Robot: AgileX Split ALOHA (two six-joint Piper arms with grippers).
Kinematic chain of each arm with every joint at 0, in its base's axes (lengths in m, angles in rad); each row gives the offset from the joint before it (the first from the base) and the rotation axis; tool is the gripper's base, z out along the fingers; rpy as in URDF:
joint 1: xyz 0 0 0.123 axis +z
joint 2: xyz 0 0 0 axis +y
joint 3: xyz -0.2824 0 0.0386 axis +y
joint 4: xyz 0.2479 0 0.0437 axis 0.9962 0 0.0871
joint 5: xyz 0 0 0 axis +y
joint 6: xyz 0.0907 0 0.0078 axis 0.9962 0 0.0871
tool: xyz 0 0 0 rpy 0 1.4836 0
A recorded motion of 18 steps. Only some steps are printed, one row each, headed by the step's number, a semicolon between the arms.
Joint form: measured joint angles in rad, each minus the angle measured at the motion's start. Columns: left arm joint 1, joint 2, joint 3, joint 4, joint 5, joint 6; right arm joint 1, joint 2, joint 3, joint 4, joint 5, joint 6.
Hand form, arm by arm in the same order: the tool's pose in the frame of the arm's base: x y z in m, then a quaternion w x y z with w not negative. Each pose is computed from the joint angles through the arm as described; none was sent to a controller.
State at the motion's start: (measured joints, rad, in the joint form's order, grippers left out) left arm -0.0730 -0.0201 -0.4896 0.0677 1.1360 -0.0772; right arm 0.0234 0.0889 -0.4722 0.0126 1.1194 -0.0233
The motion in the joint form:
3: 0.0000 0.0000 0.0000 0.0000 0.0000 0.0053; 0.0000 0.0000 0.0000 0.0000 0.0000 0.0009
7: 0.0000 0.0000 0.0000 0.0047 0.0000 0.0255; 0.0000 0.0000 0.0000 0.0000 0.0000 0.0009
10: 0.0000 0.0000 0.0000 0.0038 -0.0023 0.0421; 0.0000 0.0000 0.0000 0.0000 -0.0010 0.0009
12: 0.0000 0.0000 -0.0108 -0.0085 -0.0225 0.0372; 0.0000 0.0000 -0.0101 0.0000 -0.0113 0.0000
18: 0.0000 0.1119 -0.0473 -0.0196 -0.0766 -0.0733; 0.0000 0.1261 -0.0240 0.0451 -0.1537 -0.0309
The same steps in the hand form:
3: -0.0097 0.0063 0.2683 0.49414 -0.00226 0.86938 -0.00204; 0.0081 0.0012 0.2646 0.44478 -0.02057 0.89538 0.00652
7: -0.0097 0.0067 0.2684 0.49424 0.00633 0.86929 0.00529; 0.0081 0.0012 0.2646 0.44478 -0.02057 0.89538 0.00652
10: -0.0095 0.0066 0.2685 0.49516 0.01361 0.86865 0.00889; 0.0082 0.0012 0.2647 0.44523 -0.02056 0.89516 0.00652
12: -0.0099 0.0056 0.2730 0.50832 0.01199 0.86108 0.00081; 0.0079 0.0012 0.2684 0.45434 -0.02085 0.89056 0.00632
18: 0.0061 0.0034 0.2877 0.49791 -0.03383 0.86599 -0.03168; 0.0334 0.0051 0.2805 0.46794 -0.03087 0.88296 0.02144

